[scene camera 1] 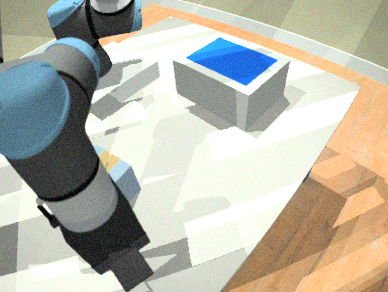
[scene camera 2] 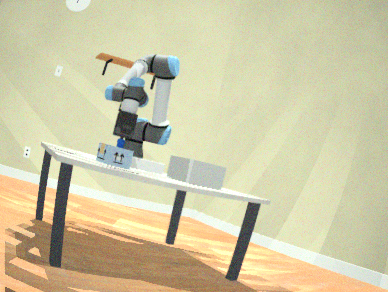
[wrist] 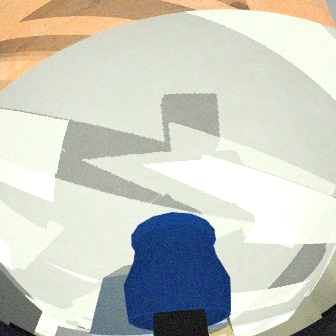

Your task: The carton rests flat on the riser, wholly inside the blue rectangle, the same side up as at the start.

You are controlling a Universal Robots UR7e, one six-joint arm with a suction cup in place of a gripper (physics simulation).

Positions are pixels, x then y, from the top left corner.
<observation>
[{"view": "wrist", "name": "my suction cup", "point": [175,267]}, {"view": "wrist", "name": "carton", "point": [110,306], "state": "on the table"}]
</observation>
